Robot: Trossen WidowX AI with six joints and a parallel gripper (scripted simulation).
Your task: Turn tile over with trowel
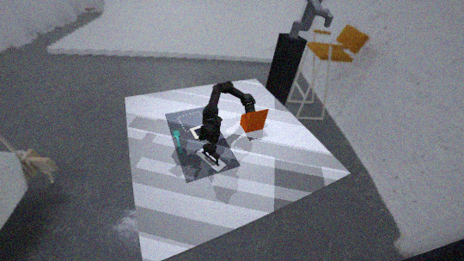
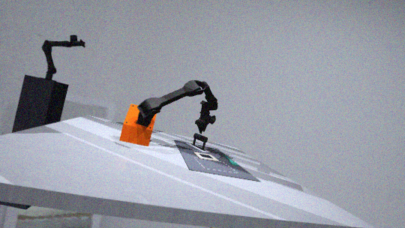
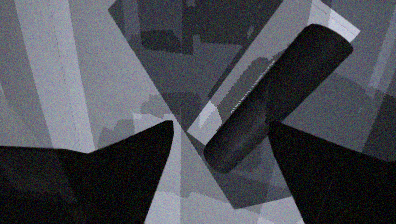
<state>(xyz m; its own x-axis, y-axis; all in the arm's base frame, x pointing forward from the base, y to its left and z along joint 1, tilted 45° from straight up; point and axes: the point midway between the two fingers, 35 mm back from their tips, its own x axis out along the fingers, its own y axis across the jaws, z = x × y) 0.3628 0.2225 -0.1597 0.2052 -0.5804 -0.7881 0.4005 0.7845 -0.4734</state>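
Right now my gripper tip is 3 cm short of the dark mat, 23 cm to the left of it and 12 cm above it. The rest, counted from my gripper tip: teal trowel (17 cm ahead, 24 cm to the right, 10 cm below); then tile (1 cm ahead, 28 cm to the right, 10 cm below).
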